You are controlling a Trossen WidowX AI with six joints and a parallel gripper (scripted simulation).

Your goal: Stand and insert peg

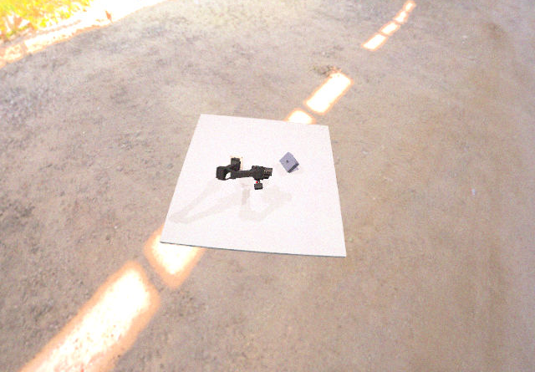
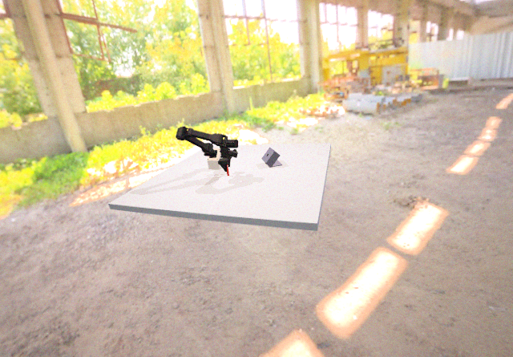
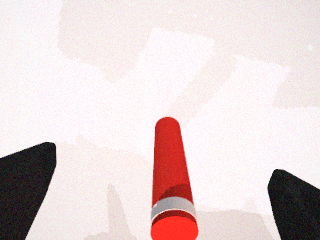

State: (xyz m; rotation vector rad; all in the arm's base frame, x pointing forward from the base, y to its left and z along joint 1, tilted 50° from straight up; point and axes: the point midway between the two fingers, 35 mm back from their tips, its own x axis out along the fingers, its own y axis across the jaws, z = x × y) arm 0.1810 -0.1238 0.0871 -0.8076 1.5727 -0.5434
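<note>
Right now my gripper tip is 25 cm short of the grey sloped panel, 23 cm to the right of it and 1 cm below it. From my gripper tip the other things lie so: red peg (1 cm above).
</note>
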